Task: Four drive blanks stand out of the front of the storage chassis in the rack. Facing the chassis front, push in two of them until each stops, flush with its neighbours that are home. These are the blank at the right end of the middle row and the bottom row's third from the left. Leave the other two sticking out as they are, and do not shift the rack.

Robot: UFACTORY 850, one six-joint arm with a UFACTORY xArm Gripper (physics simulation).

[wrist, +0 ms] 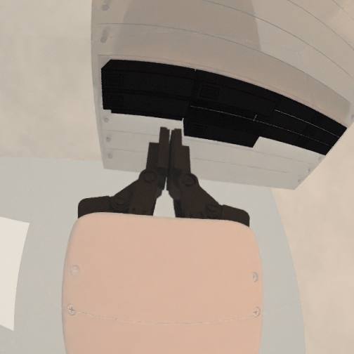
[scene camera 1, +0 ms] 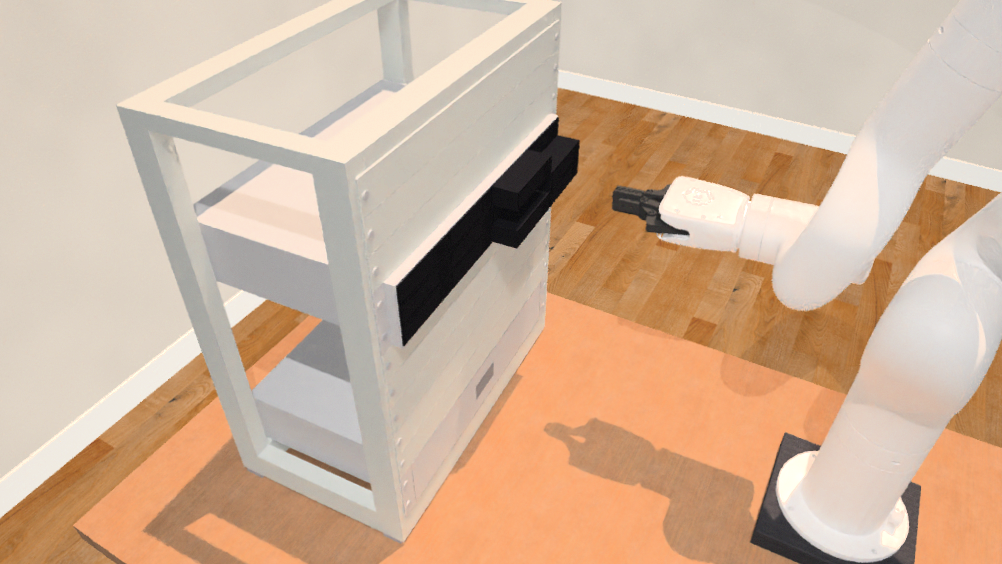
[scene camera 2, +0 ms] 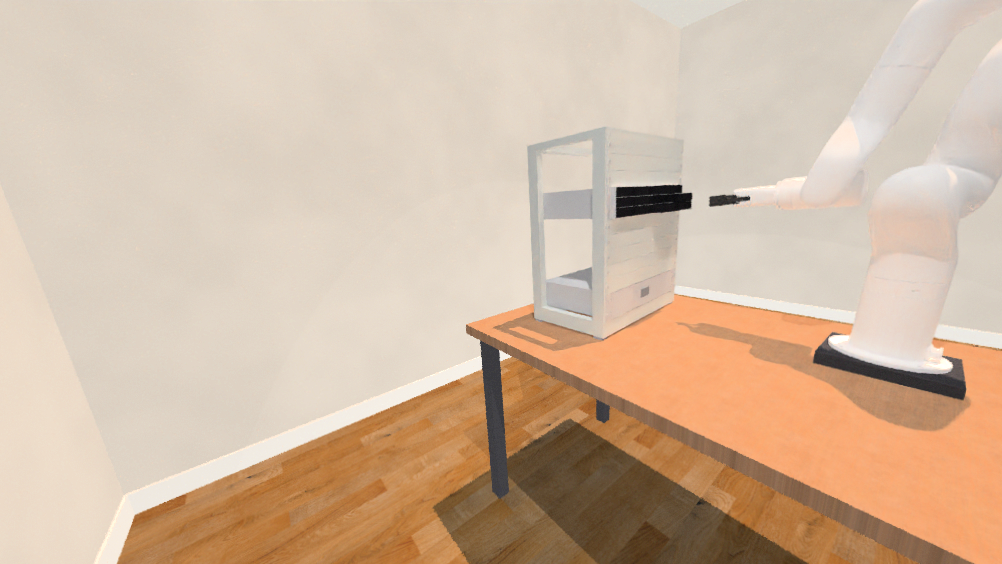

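Note:
The chassis (scene camera 1: 441,273) (scene camera 2: 641,203) (wrist: 300,131) has a black front in the white rack (scene camera 1: 347,280) (scene camera 2: 599,231). The wrist view shows it upside down. The right end's middle-row blank (scene camera 1: 564,152) (wrist: 145,101) sticks out, with the bottom-row one (wrist: 145,80) beneath it also out. The bottom row's third blank (scene camera 1: 515,232) (wrist: 230,97) sticks out. The top row's third blank (scene camera 1: 518,183) (wrist: 220,132) also sticks out; the middle one between them is set back. My gripper (scene camera 1: 614,198) (scene camera 2: 710,201) (wrist: 168,140) is shut and empty, in front of the chassis's right part, a gap away.
The rack stands on the orange table (scene camera 1: 596,364) (scene camera 2: 701,392). A pale lower unit (scene camera 1: 308,392) (scene camera 2: 571,294) sits low in the rack. My arm's base (scene camera 1: 767,504) (scene camera 2: 890,378) stands on the table in front of the rack. Walls are behind.

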